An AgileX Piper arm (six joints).
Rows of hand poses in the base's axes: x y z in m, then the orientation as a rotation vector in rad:
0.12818, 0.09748, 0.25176, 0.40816, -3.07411, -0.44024
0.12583, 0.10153, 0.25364, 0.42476, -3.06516, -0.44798
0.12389, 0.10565, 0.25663, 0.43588, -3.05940, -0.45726
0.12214, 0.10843, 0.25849, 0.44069, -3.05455, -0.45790
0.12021, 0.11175, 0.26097, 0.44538, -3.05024, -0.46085
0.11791, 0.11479, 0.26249, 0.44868, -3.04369, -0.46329
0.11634, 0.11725, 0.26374, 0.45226, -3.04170, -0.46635
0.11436, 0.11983, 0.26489, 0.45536, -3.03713, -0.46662
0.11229, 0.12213, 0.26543, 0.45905, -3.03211, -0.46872
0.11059, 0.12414, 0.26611, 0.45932, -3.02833, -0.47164
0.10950, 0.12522, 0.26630, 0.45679, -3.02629, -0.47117
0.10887, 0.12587, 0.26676, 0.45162, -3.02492, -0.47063
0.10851, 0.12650, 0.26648, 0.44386, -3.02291, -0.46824
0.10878, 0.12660, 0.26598, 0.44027, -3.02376, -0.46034
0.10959, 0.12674, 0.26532, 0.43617, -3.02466, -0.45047
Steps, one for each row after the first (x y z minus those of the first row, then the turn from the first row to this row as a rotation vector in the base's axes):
-0.00235, 0.00405, 0.00188, 0.00500, 0.00453, 0.01191
-0.00429, 0.00817, 0.00487, 0.01103, 0.00703, 0.01975
-0.00604, 0.01095, 0.00673, 0.01138, 0.01056, 0.02376
-0.00797, 0.01427, 0.00921, 0.01325, 0.01345, 0.02752
-0.01027, 0.01731, 0.01073, 0.01470, 0.01882, 0.03097
-0.01184, 0.01977, 0.01198, 0.01670, 0.01971, 0.03353
-0.01382, 0.02235, 0.01313, 0.01680, 0.02336, 0.03647
-0.01589, 0.02465, 0.01367, 0.01809, 0.02717, 0.03983
-0.01759, 0.02666, 0.01435, 0.01989, 0.03055, 0.04080
-0.01868, 0.02774, 0.01454, 0.01947, 0.03313, 0.03973
-0.01931, 0.02839, 0.01500, 0.01897, 0.03569, 0.03690
-0.01967, 0.02902, 0.01472, 0.01719, 0.03957, 0.03267
-0.01940, 0.02912, 0.01422, 0.01198, 0.04008, 0.03047
-0.01859, 0.02926, 0.01356, 0.00547, 0.04075, 0.02799

